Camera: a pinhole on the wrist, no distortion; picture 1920 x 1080 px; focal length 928.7 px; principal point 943.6 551.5 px. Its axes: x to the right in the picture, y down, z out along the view. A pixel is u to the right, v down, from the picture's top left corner.
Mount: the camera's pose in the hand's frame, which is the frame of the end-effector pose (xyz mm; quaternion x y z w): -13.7 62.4 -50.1 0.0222 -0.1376 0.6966 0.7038
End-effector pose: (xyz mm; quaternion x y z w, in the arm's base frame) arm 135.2 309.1 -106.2 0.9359 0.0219 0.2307 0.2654
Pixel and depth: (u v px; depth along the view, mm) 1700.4 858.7 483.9
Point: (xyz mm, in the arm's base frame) 92.7 -259.6 -398.5
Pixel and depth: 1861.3 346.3 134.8
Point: 166.1 113.9 -113.5
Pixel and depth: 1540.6 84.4 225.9
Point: 273.5 84.0 -168.6
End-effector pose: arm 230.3 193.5 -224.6 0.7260 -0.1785 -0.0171 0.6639
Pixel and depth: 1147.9 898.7 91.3
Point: 147.5 172.5 -181.4
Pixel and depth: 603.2 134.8 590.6
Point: 308.0 -323.9 -531.5
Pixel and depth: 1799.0 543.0 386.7
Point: -22.6 -187.9 25.3
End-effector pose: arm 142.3 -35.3 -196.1 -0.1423 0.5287 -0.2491 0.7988
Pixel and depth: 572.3 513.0 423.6
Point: 367.8 -176.9 79.2
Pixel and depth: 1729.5 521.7 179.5
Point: 316.4 122.3 -186.8
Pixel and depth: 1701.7 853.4 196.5
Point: 301.8 166.7 -131.8
